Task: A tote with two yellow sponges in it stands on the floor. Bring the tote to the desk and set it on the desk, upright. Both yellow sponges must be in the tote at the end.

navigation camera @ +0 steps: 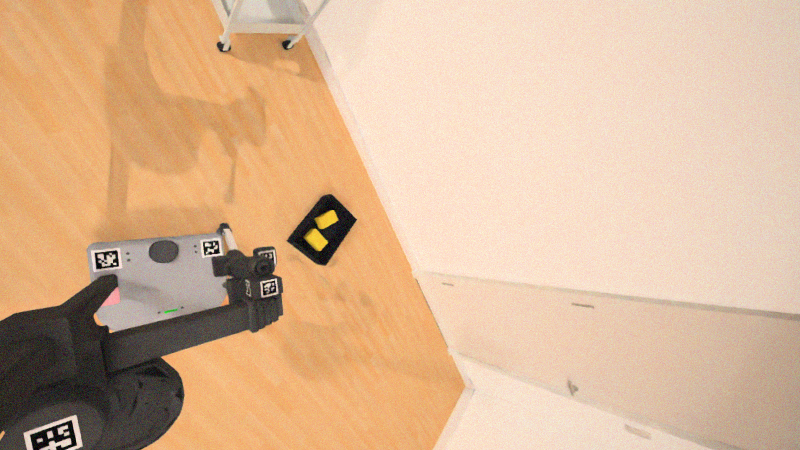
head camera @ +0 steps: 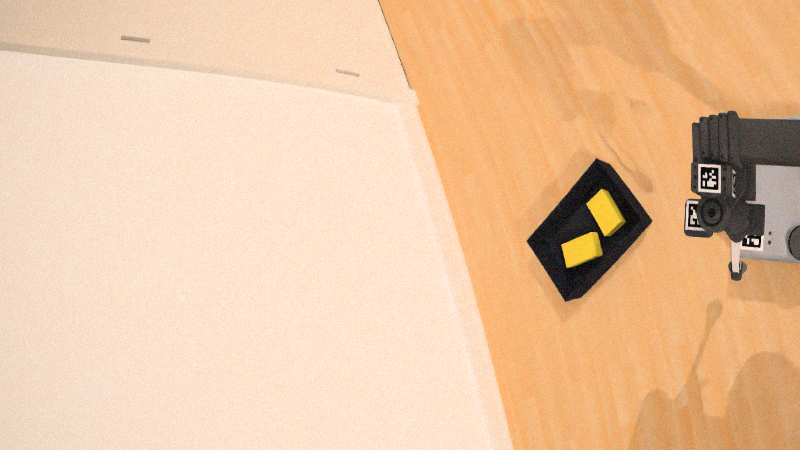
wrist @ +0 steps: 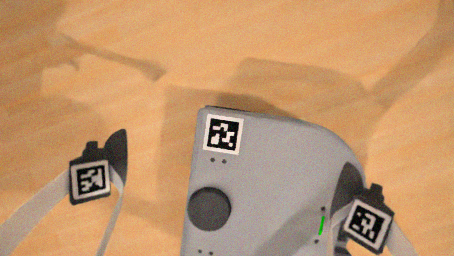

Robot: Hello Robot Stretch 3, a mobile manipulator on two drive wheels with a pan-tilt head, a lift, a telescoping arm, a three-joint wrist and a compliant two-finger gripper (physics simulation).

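Places are measured from the robot's base along level axes (x ahead, y right, z down), in metres.
Pixels of known places: gripper, fingertip midpoint: (wrist: 230, 165); robot's base, origin of the base link: (navigation camera: 163, 250) (wrist: 219, 178).
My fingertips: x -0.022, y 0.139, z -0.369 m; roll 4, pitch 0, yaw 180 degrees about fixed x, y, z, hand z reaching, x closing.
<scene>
For each thing: its middle in the pictures, then the offset to it from my fingertips. "spot": a spot on its surface instead.
- black tote, body centre: (head camera: 590, 230) (navigation camera: 323, 229) dx +0.042, dy +0.489, dz +0.319 m
- white wheeled cart, surface spot: (navigation camera: 265, 27) spot: dx +0.895, dy +0.228, dz +0.198 m
The black tote (head camera: 620, 246) (navigation camera: 342, 232) stands upright on the floor, between the robot and the pale wall. Two yellow sponges lie in it: one sponge (head camera: 605, 212) (navigation camera: 316, 239) at the end nearer the robot, the other sponge (head camera: 581, 250) (navigation camera: 326, 219) farther from it. My gripper (wrist: 230, 165) is open, its fingers wide apart over the robot's base and the floor beside it, with no object between them. In the head and navigation views it is at the robot's side, apart from the tote, and partly hidden by the wrist. The desk does not show in the current views.
The robot's grey base (head camera: 777, 190) (navigation camera: 167, 285) (wrist: 270, 150) lies under the arm (navigation camera: 179, 333). A pale wall (head camera: 223, 251) (navigation camera: 559, 139) runs along the tote's far side. A pale panel with small slots (head camera: 240, 33) (navigation camera: 615, 347) adjoins it. A white wheeled cart (navigation camera: 265, 27) stands by the wall.
</scene>
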